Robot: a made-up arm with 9 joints. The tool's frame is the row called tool.
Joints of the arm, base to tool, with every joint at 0 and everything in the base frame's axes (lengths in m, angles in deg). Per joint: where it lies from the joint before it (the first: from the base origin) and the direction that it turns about. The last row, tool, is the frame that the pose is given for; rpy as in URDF.
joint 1: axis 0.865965 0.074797 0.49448 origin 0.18 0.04 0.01
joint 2: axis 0 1 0 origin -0.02 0.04 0.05
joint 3: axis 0 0 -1 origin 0.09 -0.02 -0.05
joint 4: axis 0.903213 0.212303 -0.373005 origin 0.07 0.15 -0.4
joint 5: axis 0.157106 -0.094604 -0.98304 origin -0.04 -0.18 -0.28
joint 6: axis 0 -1 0 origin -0.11 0.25 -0.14
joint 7: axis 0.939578 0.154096 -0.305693 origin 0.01 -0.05 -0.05
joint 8: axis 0.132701 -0.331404 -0.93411 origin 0 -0.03 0.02
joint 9: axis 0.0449 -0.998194 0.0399 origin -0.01 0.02 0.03
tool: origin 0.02 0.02 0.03 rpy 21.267 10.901 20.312
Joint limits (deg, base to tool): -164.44..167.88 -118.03..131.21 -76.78..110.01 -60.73..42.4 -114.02..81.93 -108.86..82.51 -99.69..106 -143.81..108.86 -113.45..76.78
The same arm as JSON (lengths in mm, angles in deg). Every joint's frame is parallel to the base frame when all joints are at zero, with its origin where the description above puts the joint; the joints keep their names.
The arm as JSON. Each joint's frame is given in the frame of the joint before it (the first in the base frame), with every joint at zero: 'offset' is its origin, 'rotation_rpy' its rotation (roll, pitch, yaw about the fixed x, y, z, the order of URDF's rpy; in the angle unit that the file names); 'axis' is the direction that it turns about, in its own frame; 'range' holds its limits. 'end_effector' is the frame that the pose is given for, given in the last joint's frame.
{
  "length_unit": "mm",
  "angle_unit": "deg",
  "chain": [
    {
      "id": "joint 1",
      "offset": [
        180.0,
        40.0,
        10.0
      ],
      "rotation_rpy": [
        0.0,
        0.0,
        0.0
      ],
      "axis": [
        0.865965,
        0.074797,
        0.49448
      ],
      "range": [
        -164.44,
        167.88
      ]
    },
    {
      "id": "joint 2",
      "offset": [
        -20.0,
        40.0,
        50.0
      ],
      "rotation_rpy": [
        0.0,
        0.0,
        0.0
      ],
      "axis": [
        0.0,
        1.0,
        0.0
      ],
      "range": [
        -118.03,
        131.21
      ]
    },
    {
      "id": "joint 3",
      "offset": [
        90.0,
        -20.0,
        -50.0
      ],
      "rotation_rpy": [
        0.0,
        0.0,
        0.0
      ],
      "axis": [
        0.0,
        0.0,
        -1.0
      ],
      "range": [
        -76.78,
        110.01
      ]
    },
    {
      "id": "joint 4",
      "offset": [
        70.0,
        150.0,
        -400.0
      ],
      "rotation_rpy": [
        0.0,
        0.0,
        0.0
      ],
      "axis": [
        0.903213,
        0.212303,
        -0.373005
      ],
      "range": [
        -60.73,
        42.4
      ]
    },
    {
      "id": "joint 5",
      "offset": [
        -40.0,
        -180.0,
        -280.0
      ],
      "rotation_rpy": [
        0.0,
        0.0,
        0.0
      ],
      "axis": [
        0.157106,
        -0.094604,
        -0.98304
      ],
      "range": [
        -114.02,
        81.93
      ]
    },
    {
      "id": "joint 6",
      "offset": [
        -110.0,
        250.0,
        -140.0
      ],
      "rotation_rpy": [
        0.0,
        0.0,
        0.0
      ],
      "axis": [
        0.0,
        -1.0,
        0.0
      ],
      "range": [
        -108.86,
        82.51
      ]
    },
    {
      "id": "joint 7",
      "offset": [
        10.0,
        -50.0,
        -50.0
      ],
      "rotation_rpy": [
        0.0,
        0.0,
        0.0
      ],
      "axis": [
        0.939578,
        0.154096,
        -0.305693
      ],
      "range": [
        -99.69,
        106.0
      ]
    },
    {
      "id": "joint 8",
      "offset": [
        0.0,
        -30.0,
        20.0
      ],
      "rotation_rpy": [
        0.0,
        0.0,
        0.0
      ],
      "axis": [
        0.132701,
        -0.331404,
        -0.93411
      ],
      "range": [
        -143.81,
        108.86
      ]
    },
    {
      "id": "joint 9",
      "offset": [
        -10.0,
        20.0,
        30.0
      ],
      "rotation_rpy": [
        0.0,
        0.0,
        0.0
      ],
      "axis": [
        0.0449,
        -0.998194,
        0.0399
      ],
      "range": [
        -113.45,
        76.78
      ]
    }
  ],
  "end_effector": {
    "offset": [
      20.0,
      20.0,
      30.0
    ],
    "rotation_rpy": [
      21.27,
      10.9,
      20.31
    ]
  }
}

